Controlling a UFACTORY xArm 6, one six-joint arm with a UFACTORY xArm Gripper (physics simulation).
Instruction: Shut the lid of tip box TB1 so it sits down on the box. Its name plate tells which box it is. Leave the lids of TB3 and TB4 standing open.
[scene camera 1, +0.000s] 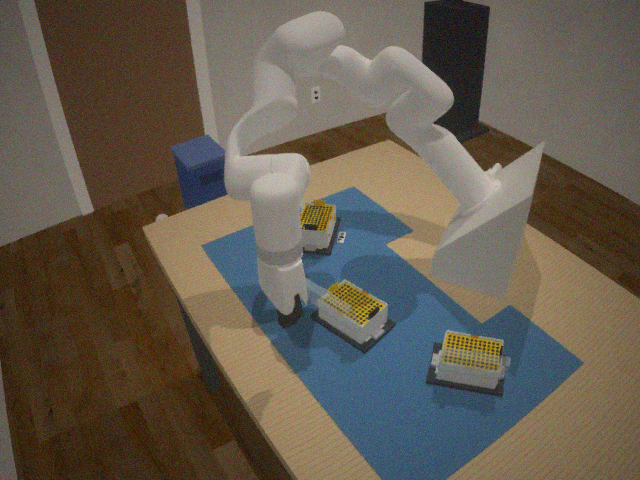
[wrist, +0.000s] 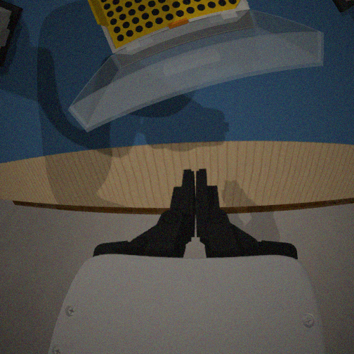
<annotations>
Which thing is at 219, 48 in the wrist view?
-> A clear lid.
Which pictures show my gripper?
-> Scene camera 1 and the wrist view: all of them.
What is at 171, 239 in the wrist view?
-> My gripper.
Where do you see a clear lid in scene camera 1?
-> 477, 363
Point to a clear lid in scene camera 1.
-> At 320, 297
</annotations>
